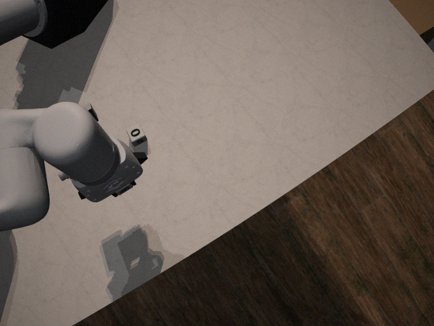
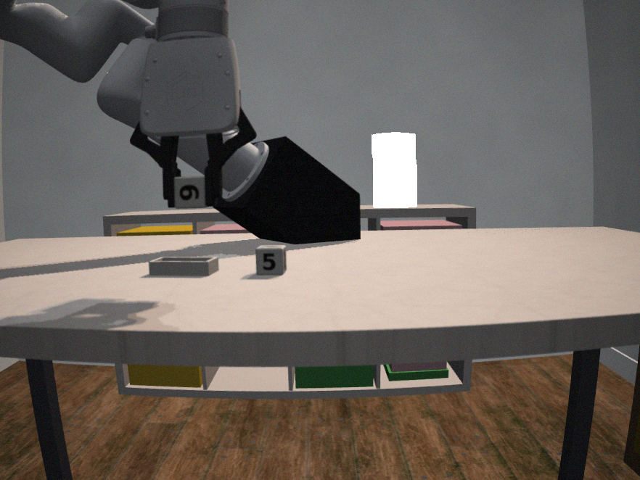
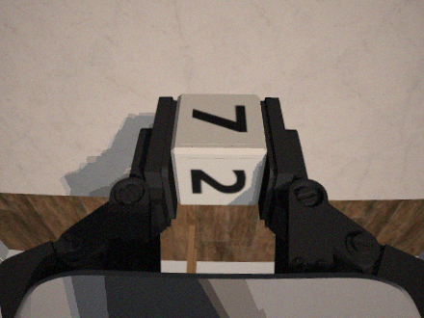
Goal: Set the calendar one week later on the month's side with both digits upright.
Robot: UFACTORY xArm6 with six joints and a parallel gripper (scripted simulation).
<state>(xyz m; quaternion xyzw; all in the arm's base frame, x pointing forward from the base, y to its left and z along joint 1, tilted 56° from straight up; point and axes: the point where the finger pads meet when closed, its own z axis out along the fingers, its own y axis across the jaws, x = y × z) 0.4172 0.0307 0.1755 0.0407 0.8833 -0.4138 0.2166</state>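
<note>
My hand is 110 mm past the grey tray, 10 mm to the left of it and 100 mm above it. Round my hand: white cube 10 mm below.
</note>
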